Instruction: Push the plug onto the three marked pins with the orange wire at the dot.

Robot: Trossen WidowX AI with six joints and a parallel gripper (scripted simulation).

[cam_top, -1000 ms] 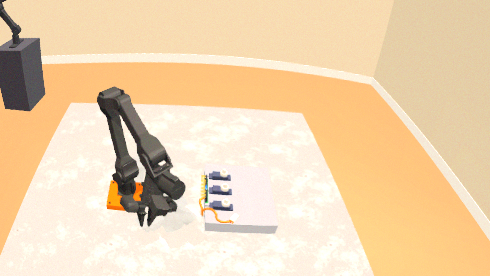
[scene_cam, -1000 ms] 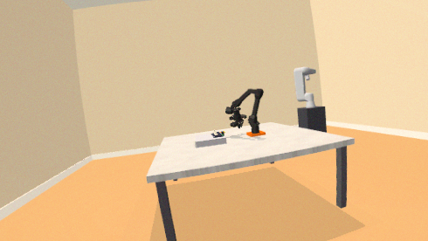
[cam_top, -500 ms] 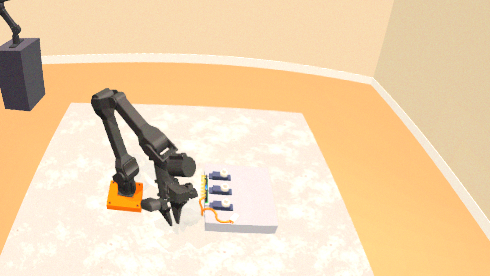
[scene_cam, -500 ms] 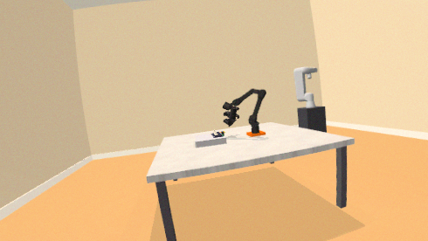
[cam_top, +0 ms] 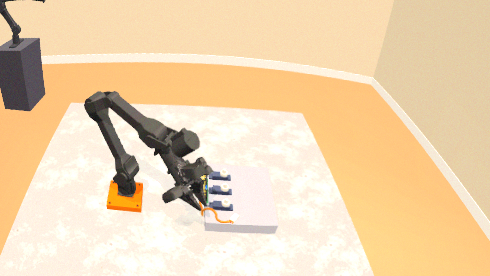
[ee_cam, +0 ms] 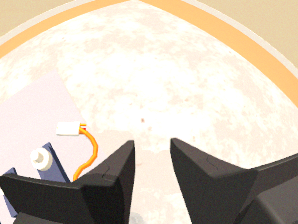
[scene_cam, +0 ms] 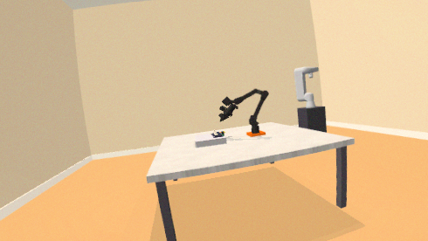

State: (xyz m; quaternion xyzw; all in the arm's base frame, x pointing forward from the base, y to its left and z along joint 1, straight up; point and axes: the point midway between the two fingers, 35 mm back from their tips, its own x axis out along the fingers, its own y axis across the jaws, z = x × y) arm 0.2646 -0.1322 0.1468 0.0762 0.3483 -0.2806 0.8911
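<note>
Now: the blue band 1 cm ahead of my gripper tip, 17 cm to the left of it and 7 cm below it. The rest, counted from my gripper tip: servo: 6 cm ahead, 18 cm to the left, 10 cm below; printed holder: 17 cm ahead, 18 cm to the left, 12 cm below.
</note>
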